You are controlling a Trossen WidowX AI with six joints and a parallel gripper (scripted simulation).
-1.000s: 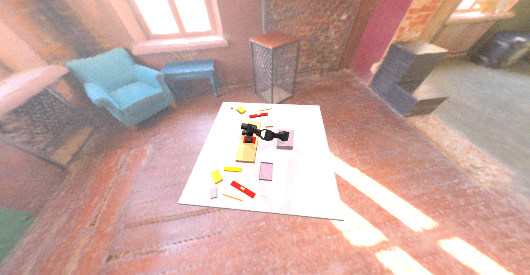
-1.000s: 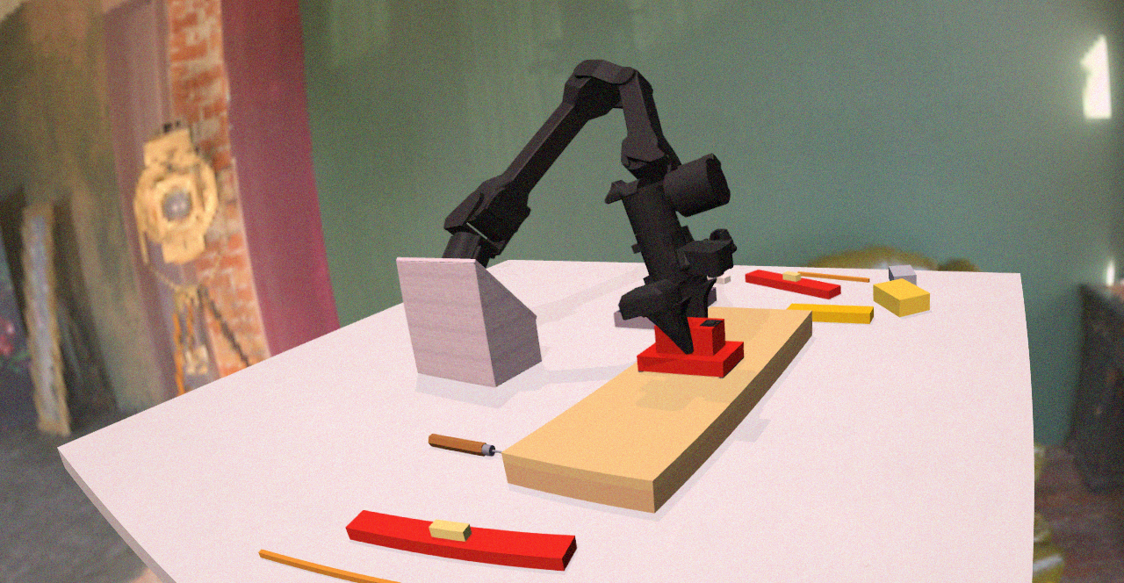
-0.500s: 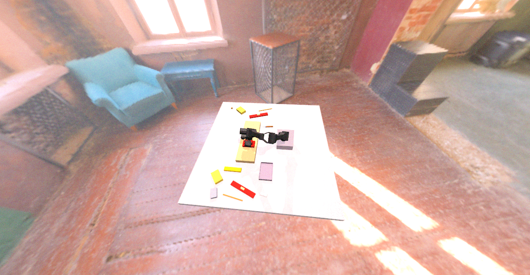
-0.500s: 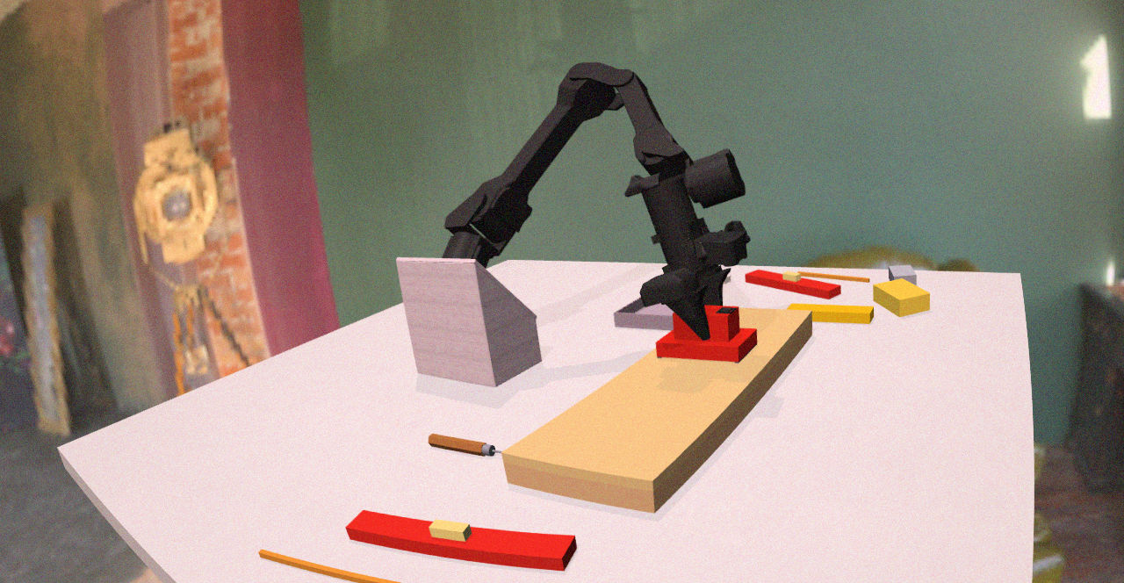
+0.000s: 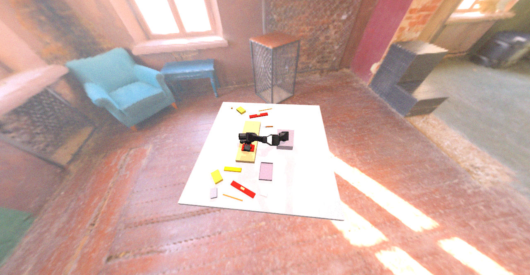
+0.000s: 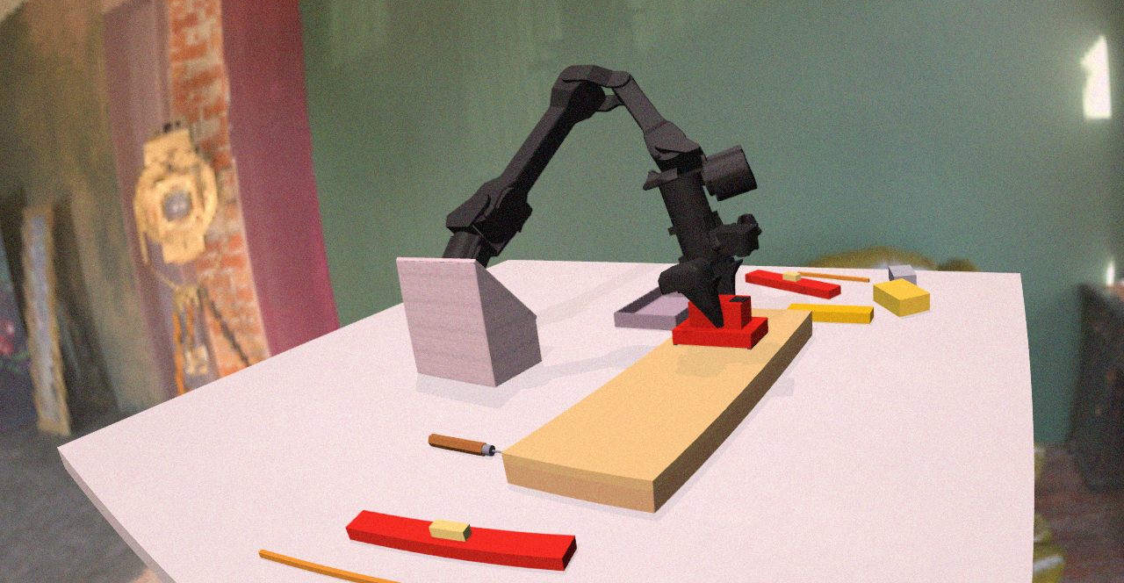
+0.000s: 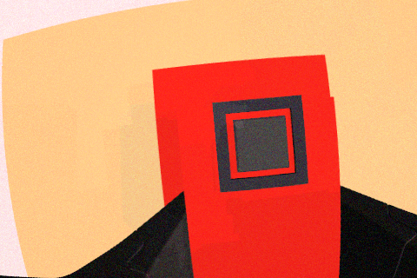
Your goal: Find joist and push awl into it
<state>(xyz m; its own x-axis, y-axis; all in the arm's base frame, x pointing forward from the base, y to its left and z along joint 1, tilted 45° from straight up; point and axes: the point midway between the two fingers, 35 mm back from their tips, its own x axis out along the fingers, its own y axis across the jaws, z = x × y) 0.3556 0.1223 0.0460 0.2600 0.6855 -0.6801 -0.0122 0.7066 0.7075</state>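
Now: the grey tray 210 mm to the left of my gripper tip, 210 mm behind it and 50 mm below it. From my gripper tip the other things lie so: red stud finder: 20 mm above, 10 mm ahead; yellow bar: 220 mm to the left, 100 mm ahead, 60 mm below; square light: 30 mm above, 20 mm ahead.
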